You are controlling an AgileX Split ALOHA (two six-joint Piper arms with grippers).
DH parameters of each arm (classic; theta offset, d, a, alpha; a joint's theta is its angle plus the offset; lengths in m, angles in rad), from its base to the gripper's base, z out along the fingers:
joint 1: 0 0.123 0 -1.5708
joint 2: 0.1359 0 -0.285 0
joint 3: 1.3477 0 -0.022 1.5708
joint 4: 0 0.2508 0 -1.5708
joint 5: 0 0 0.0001 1.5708
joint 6: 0 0.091 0 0
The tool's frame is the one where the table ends.
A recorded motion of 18 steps. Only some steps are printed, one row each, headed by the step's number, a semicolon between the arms.
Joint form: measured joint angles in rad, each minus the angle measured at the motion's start. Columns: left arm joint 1, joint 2, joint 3, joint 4, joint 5, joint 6; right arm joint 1, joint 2, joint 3, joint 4, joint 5, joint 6.
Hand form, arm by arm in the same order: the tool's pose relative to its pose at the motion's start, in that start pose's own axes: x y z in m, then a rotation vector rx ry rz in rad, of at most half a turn. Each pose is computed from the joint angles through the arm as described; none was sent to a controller.
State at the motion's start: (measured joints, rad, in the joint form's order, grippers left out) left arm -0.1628 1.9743 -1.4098 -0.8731 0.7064 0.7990; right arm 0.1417 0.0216 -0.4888 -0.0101 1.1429 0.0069
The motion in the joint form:
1: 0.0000 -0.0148 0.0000 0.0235 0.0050 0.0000; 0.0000 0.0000 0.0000 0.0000 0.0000 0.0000
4: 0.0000 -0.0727 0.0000 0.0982 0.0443 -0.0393; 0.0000 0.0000 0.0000 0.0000 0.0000 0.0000
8: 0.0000 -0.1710 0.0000 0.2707 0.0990 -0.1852; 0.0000 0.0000 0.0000 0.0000 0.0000 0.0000
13: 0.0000 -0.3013 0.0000 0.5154 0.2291 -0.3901; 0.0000 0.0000 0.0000 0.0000 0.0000 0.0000
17: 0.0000 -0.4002 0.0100 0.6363 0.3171 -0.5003; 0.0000 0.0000 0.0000 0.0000 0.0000 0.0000
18: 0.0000 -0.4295 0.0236 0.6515 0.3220 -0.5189; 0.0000 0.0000 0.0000 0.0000 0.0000 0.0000
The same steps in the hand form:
1: -0.0013 -0.0021 -0.0051 -0.0081 0.0016 0.0251; 0.0000 0.0000 0.0000 0.0000 0.0000 0.0000
4: -0.0050 -0.0121 -0.0253 -0.0218 0.0143 0.0695; 0.0000 0.0000 0.0000 0.0000 0.0000 0.0000
8: -0.0077 -0.0248 -0.0603 -0.0953 0.0438 0.0904; 0.0000 0.0000 0.0000 0.0000 0.0000 0.0000
13: -0.0019 -0.0397 -0.1087 -0.2212 0.1222 0.0880; 0.0000 0.0000 0.0000 0.0000 0.0000 0.0000
17: 0.0059 -0.0517 -0.1438 -0.3032 0.1487 0.0683; 0.0000 0.0000 0.0000 0.0000 0.0000 0.0000
18: 0.0090 -0.0552 -0.1517 -0.3171 0.1404 0.0627; 0.0000 0.0000 0.0000 0.0000 0.0000 0.0000

